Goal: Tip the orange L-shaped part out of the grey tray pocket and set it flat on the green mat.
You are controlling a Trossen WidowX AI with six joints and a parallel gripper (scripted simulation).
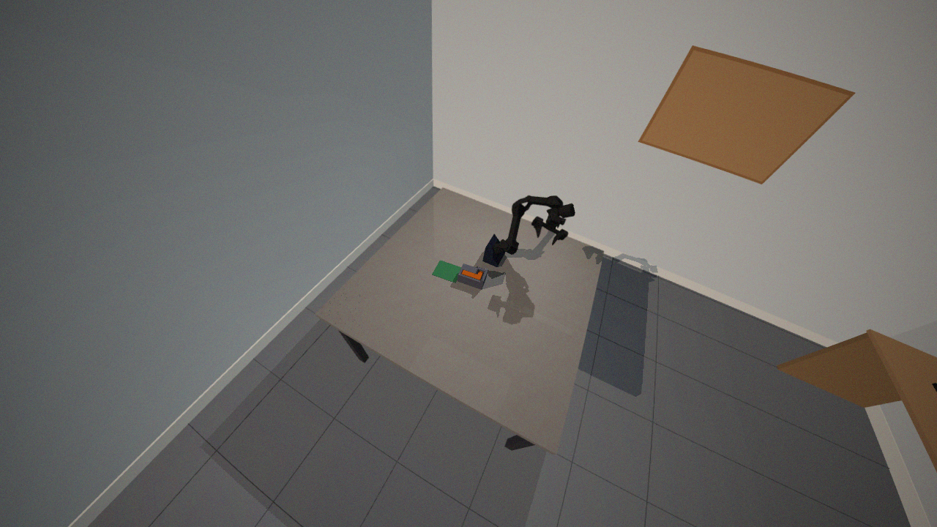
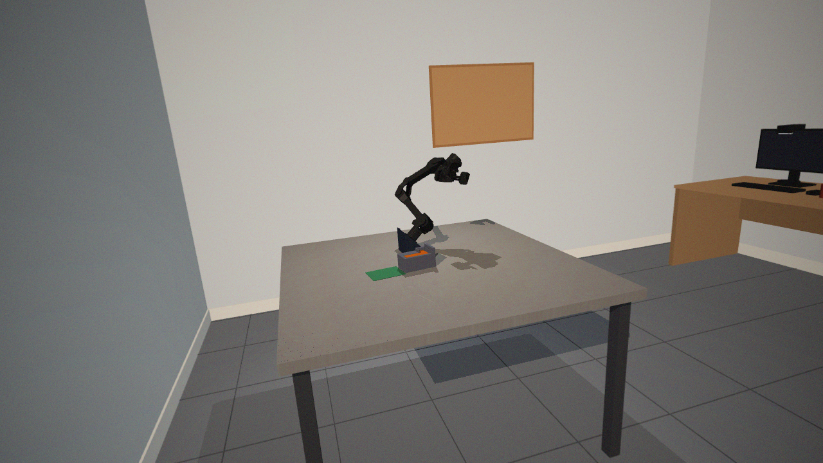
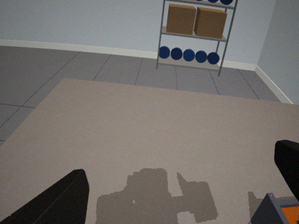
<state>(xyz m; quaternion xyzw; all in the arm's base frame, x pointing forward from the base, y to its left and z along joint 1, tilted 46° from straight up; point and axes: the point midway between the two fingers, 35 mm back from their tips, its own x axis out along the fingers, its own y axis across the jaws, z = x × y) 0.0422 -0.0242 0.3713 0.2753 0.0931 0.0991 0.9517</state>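
Now: gripper tip 29 cm above the orange L-shaped part, 28 cm to the left of it and 17 cm short of it. Also, from my gripper tip: green mat 45 cm to the right, 36 cm below, 19 cm ahead.
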